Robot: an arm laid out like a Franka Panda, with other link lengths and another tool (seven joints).
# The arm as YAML. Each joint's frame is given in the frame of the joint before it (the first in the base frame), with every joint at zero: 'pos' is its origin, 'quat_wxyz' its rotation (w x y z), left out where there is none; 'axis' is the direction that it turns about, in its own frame. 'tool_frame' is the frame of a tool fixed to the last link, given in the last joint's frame.
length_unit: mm
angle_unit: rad
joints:
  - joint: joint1
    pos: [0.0, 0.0, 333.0]
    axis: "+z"
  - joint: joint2
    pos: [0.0, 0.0, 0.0]
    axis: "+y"
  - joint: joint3
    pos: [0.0, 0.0, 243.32]
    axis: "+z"
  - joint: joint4
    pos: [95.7, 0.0, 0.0]
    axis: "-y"
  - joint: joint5
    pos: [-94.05, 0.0, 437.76]
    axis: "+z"
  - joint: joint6
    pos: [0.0, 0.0, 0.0]
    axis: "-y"
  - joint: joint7
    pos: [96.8, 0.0, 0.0]
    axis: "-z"
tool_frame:
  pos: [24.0, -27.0, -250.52]
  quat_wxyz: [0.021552, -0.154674, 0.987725, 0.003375]
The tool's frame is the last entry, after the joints.
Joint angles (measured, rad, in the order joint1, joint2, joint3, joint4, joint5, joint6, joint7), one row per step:
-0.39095 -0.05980 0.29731 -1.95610 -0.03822 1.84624 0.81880
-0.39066 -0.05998 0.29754 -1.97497 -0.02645 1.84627 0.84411
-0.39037 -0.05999 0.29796 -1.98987 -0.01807 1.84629 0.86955
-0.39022 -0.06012 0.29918 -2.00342 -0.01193 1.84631 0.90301
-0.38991 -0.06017 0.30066 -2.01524 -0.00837 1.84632 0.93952
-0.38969 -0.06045 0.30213 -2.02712 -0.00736 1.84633 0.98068
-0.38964 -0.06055 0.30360 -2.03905 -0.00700 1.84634 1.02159
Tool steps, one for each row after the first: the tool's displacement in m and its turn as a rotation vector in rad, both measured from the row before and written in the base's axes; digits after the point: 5 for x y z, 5 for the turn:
-0.00661 0.00338 -0.01021 0.01106 0.01640 -0.02894
-0.00553 0.00273 -0.00796 0.00710 0.01323 -0.02780
-0.00542 0.00270 -0.00698 0.00364 0.01203 -0.03438
-0.00501 0.00242 -0.00595 0.00034 0.01077 -0.03604
-0.00525 0.00189 -0.00566 -0.00309 0.01089 -0.03978
-0.00534 0.00171 -0.00568 -0.00408 0.01123 -0.03940

